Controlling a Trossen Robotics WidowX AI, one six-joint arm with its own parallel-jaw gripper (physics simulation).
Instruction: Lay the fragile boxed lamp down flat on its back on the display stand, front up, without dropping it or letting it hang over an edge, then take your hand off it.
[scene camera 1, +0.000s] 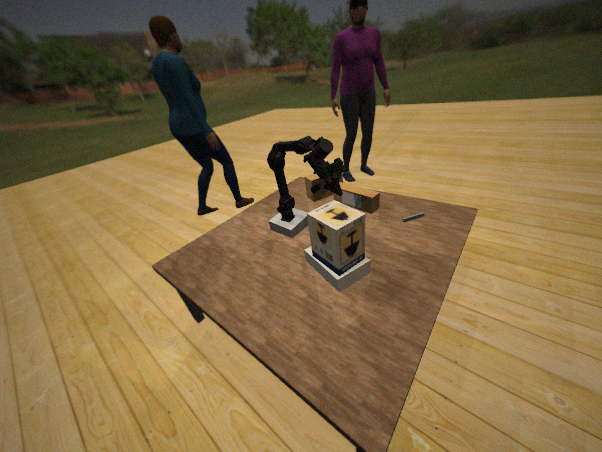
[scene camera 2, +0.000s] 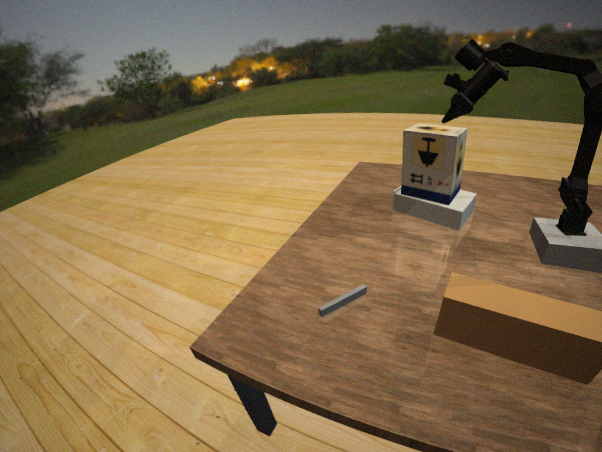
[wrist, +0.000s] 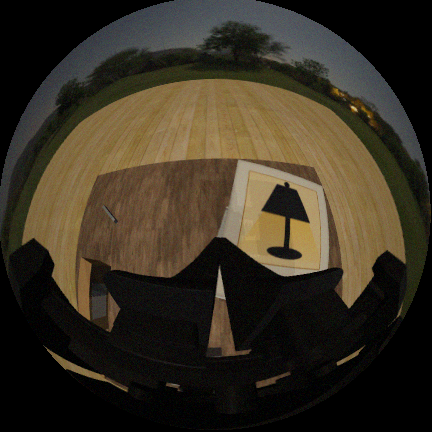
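Where they show: gripper, between the fingertips: (scene camera 1: 341, 195) (scene camera 2: 442, 122) (wrist: 218, 242); arm's base, origin of its link: (scene camera 1: 287, 218) (scene camera 2: 570, 230).
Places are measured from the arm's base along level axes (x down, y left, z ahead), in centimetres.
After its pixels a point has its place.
Note:
The boxed lamp (scene camera 1: 337, 239) @[x -18.8, y -32.1, z 45.5 cm] (scene camera 2: 431, 165) @[x -12.7, y -14.5, z 42.3 cm] (wrist: 300, 235) @[x -23.0, y -23.5, z 39.1 cm] rests on the pale display stand (scene camera 1: 325, 271) @[x 1.3, y -30.6, z 38.3 cm] (scene camera 2: 430, 212) @[x 3.1, y -12.3, z 41.4 cm]. Its upper face shows a large black lamp on a yellow panel. The side faces show lamps with the shade down, above a dark blue band at the bottom. No overhang shows in the scene views. My gripper (scene camera 1: 341, 193) @[x -26.7, y -13.4, z 40.0 cm] (scene camera 2: 444, 121) @[x -26.7, y -13.4, z 40.0 cm] (wrist: 218, 242) @[x -26.7, y -13.4, z 40.0 cm] is shut and empty, pointing obliquely down. In scene camera 2 its tips appear a little above the box's upper face, apart from it. In the wrist view the fingers hide the near part of the box.
Brown cartons (scene camera 1: 367, 199) @[x -2.4, y 29.6, z 38.3 cm] (scene camera 2: 520, 320) @[x -4.1, y 40.5, z 30.4 cm] (wrist: 85, 287) @[x -4.4, y 33.8, z 32.5 cm] lie on the wooden table (scene camera 1: 280, 300) @[x 6.6, y -48.2, z 25.3 cm] (scene camera 2: 300, 350) @[x 6.6, y 44.7, z 70.2 cm]. A small grey bar (scene camera 1: 413, 217) @[x 5.1, y 29.1, z 64.3 cm] (scene camera 2: 343, 300) @[x 4.8, y 30.6, z 64.0 cm] (wrist: 109, 214) @[x 4.5, y 28.4, z 62.8 cm] lies apart. The arm's pale base (scene camera 1: 287, 229) @[x 1.5, y -8.5, z 4.8 cm] stands near the display stand. Two people (scene camera 1: 182, 95) (scene camera 1: 357, 65) stand beyond the table.

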